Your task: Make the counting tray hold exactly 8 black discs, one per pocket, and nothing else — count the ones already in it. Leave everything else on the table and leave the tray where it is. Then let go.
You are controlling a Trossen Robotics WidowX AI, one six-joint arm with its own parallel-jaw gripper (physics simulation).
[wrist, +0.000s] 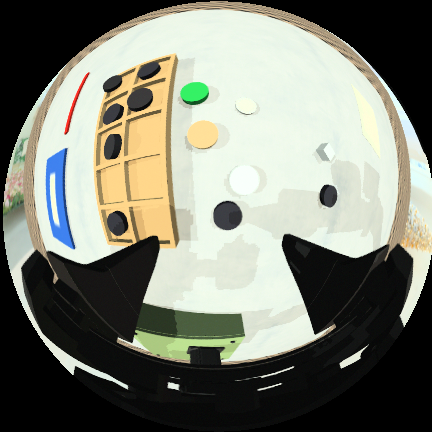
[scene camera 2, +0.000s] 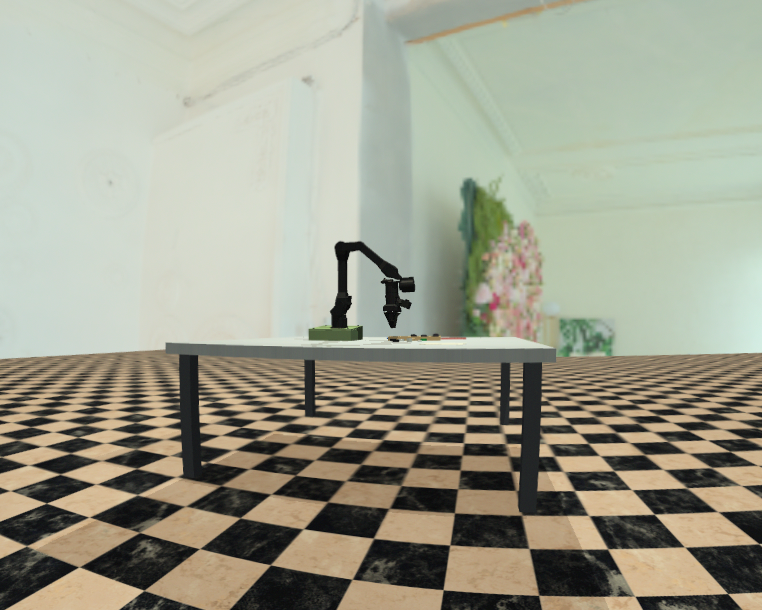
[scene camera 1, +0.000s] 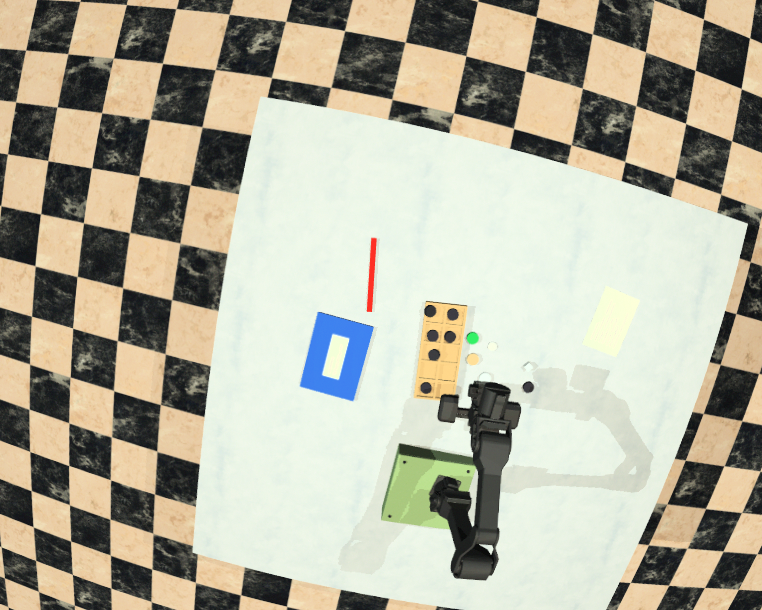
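Note:
The wooden counting tray (scene camera 1: 447,370) (wrist: 170,150) has two columns of five pockets. In the wrist view its left column has black discs in the first, second, third (wrist: 113,146) and bottom (wrist: 117,223) pockets. Its right column has discs in the top two (wrist: 149,70) (wrist: 140,99); its lower three pockets and the left fourth are empty. A loose black disc (wrist: 227,215) lies right of the tray's lower end, hidden under the arm in scene camera 1. Another black disc (scene camera 1: 528,386) (wrist: 328,195) lies further right. My gripper (scene camera 2: 392,325) (wrist: 221,241) is open and empty, above the table, pointing down.
Right of the tray lie a green disc (scene camera 1: 472,337) (wrist: 194,92), a tan disc (scene camera 1: 472,359) (wrist: 202,134), a small cream disc (wrist: 246,106), a white disc (wrist: 244,180) and a small pale cube (wrist: 325,151). A blue frame (scene camera 1: 311,367), red bar (scene camera 1: 372,274) and yellow sheet (scene camera 1: 611,321) lie further out.

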